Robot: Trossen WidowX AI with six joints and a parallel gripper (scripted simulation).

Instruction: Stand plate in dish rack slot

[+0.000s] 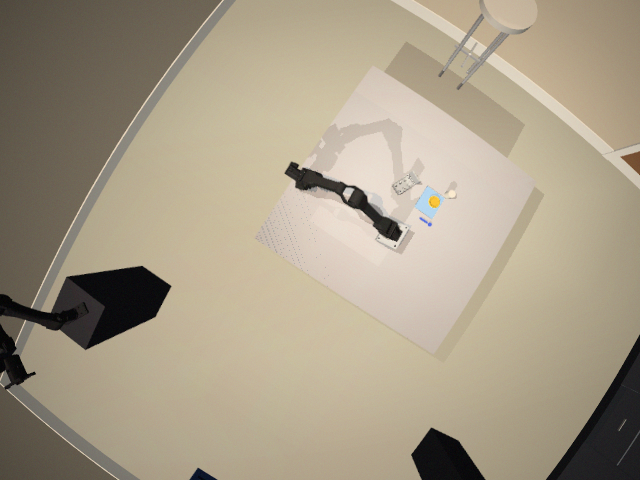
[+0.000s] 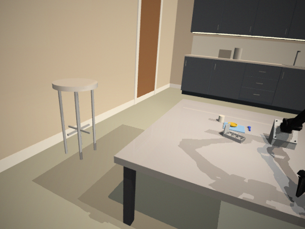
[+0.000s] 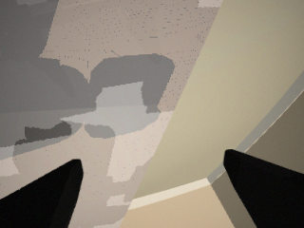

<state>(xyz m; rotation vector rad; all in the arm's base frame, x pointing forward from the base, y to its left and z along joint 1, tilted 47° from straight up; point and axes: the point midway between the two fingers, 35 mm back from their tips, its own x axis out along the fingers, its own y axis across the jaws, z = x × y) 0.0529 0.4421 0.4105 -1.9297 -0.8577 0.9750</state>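
Now: gripper tip 74 cm to the left of the yellow plate, 24 cm short of it and 3 cm above it. From my gripper tip the other things lie so: cream cup (80 cm to the right, 33 cm ahead, 2 cm below); then blue spoon (77 cm to the right, 12 cm ahead, 4 cm below); then grey dish rack (53 cm to the right, 23 cm ahead, 2 cm below).
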